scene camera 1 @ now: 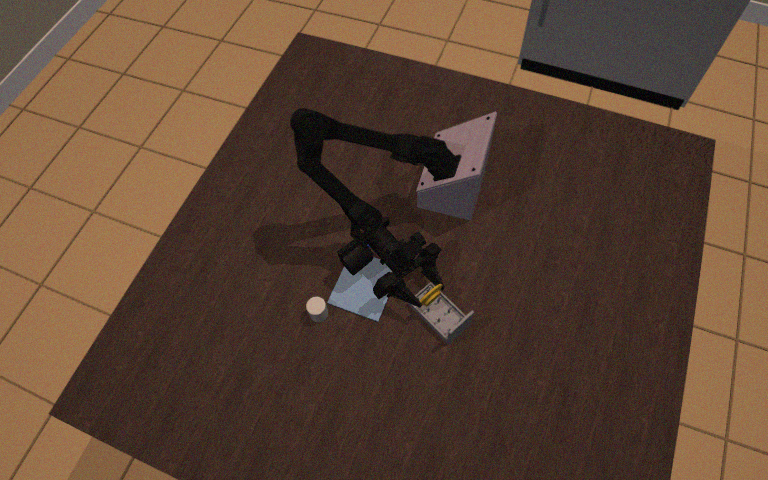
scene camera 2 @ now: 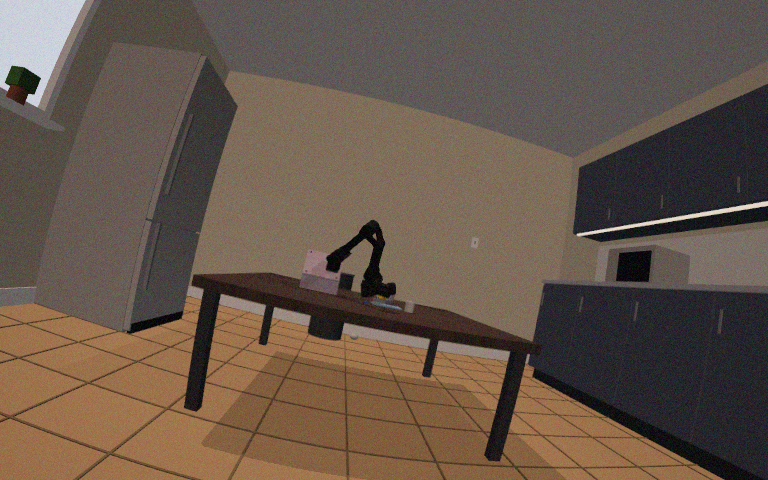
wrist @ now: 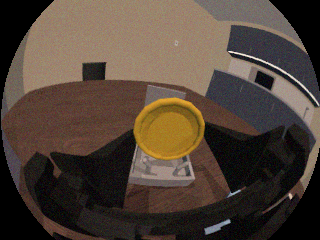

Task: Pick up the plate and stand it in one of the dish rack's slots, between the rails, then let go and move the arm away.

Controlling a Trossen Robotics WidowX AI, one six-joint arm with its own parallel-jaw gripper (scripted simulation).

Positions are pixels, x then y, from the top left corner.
Scene:
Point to a grey dish rack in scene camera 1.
448, 321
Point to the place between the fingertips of the gripper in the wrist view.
169, 129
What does the gripper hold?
A yellow plate.

